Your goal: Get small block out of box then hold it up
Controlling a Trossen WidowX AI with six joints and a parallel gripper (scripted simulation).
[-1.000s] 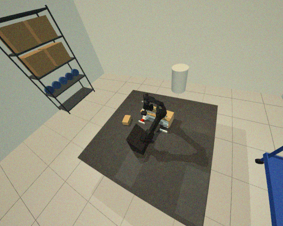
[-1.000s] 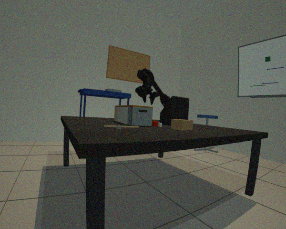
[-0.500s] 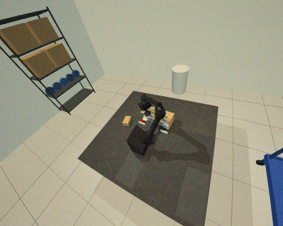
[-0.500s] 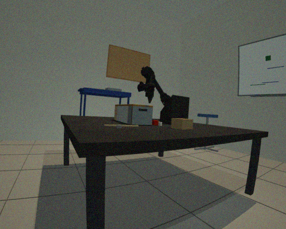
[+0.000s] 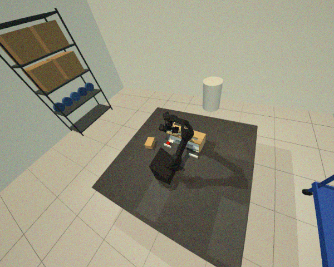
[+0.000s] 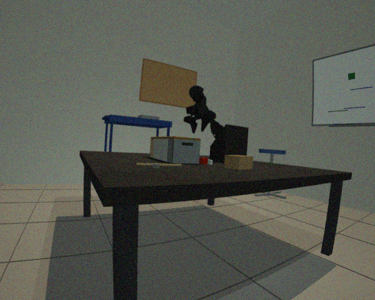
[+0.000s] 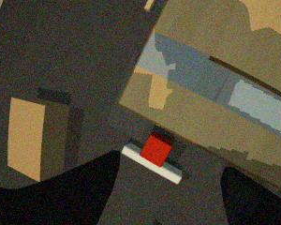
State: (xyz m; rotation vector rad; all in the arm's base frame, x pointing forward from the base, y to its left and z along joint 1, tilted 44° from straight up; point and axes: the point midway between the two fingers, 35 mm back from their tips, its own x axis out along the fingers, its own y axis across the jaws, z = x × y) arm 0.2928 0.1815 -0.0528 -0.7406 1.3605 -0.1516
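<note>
Right now the red block is 150 mm below my gripper tip, 40 mm behind it and 20 mm to the left of it. Round my gripper tip: tan block 200 mm to the left, 130 mm below, 120 mm behind; box 130 mm to the right, 100 mm below, 40 mm ahead.
</note>
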